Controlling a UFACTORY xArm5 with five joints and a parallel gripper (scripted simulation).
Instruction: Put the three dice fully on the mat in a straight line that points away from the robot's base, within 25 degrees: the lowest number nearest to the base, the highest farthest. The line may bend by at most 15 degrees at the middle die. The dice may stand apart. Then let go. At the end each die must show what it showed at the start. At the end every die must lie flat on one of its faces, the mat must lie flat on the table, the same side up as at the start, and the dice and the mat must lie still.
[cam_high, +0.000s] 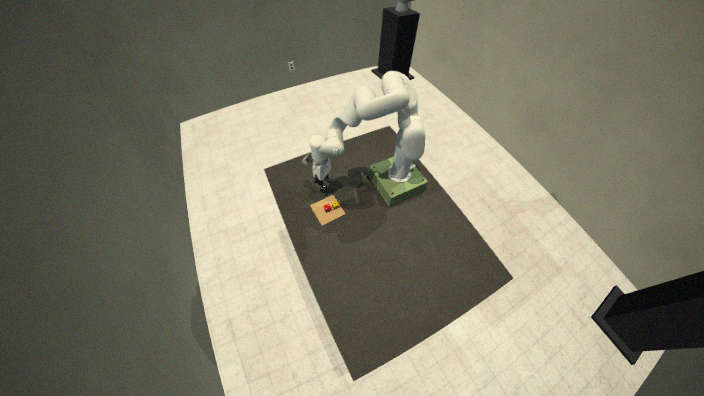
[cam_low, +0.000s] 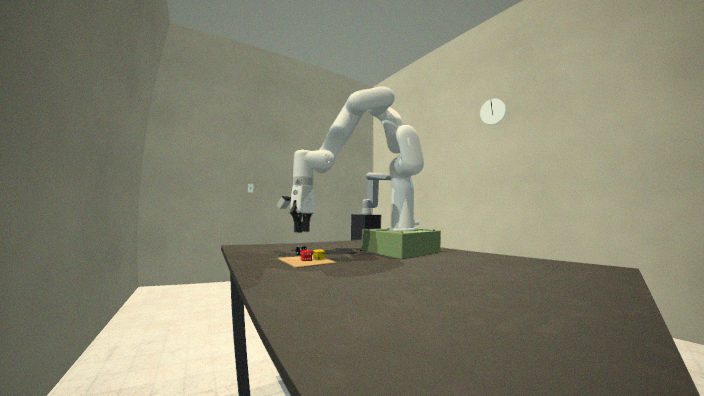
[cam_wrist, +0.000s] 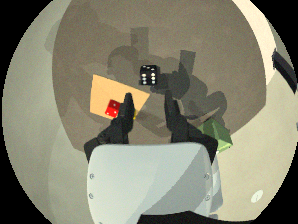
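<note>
My gripper is now 90 mm above the black die. Also, from my hand: tan mat: 120 mm to the left, 100 mm below, 40 mm ahead; then yellow die: 120 mm to the left, 80 mm below; then red die: 120 mm to the left, 80 mm below, 40 mm ahead.
</note>
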